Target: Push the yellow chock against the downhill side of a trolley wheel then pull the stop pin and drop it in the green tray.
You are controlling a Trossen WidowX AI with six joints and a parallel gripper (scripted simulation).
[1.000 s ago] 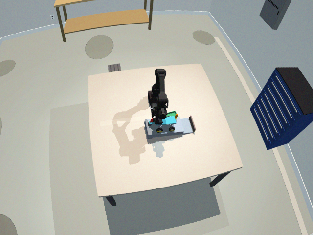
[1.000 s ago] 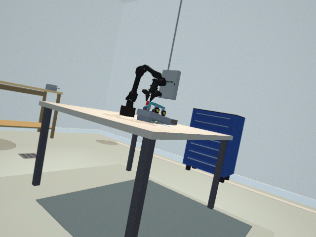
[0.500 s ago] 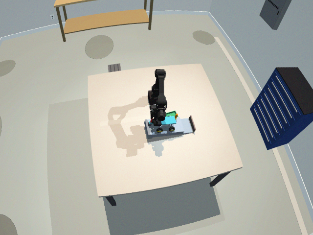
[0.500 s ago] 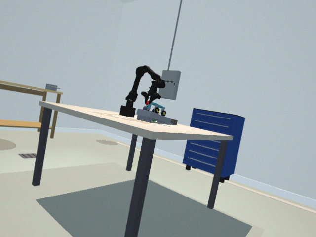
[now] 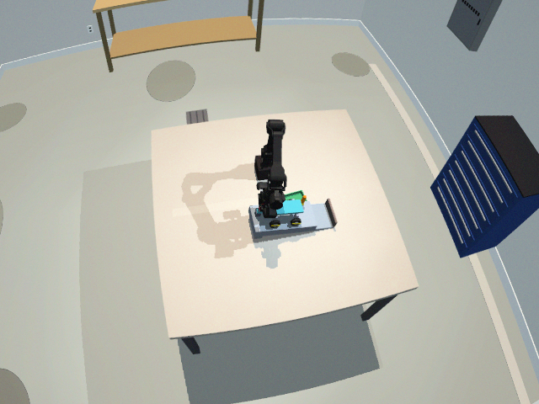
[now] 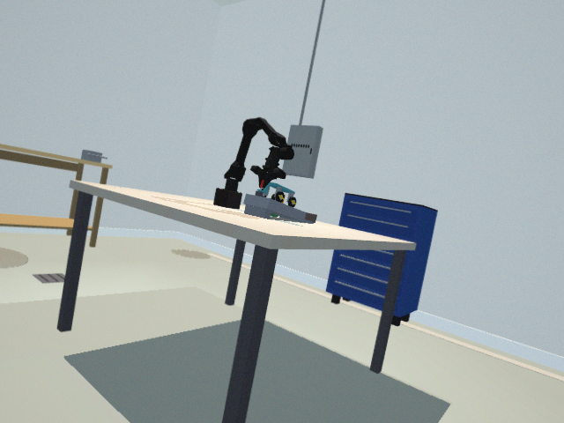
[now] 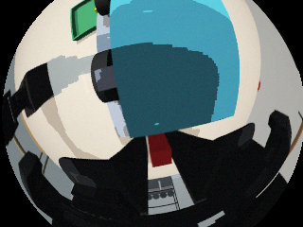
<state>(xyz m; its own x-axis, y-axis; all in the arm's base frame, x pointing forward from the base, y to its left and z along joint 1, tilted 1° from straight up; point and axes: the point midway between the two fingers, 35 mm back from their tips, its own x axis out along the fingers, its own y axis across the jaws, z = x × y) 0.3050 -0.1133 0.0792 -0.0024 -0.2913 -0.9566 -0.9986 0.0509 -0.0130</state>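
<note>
Now: the yellow chock 30 mm behind my gripper tip, 210 mm to the left of it and 50 mm below it. From my gripper tip the other things lie so: grey ramp (30 mm ahead, 110 mm to the left, 90 mm below); red-headed stop pin (right at my gripper tip); trolley (30 mm ahead, 110 mm to the left, 20 mm below).
</note>
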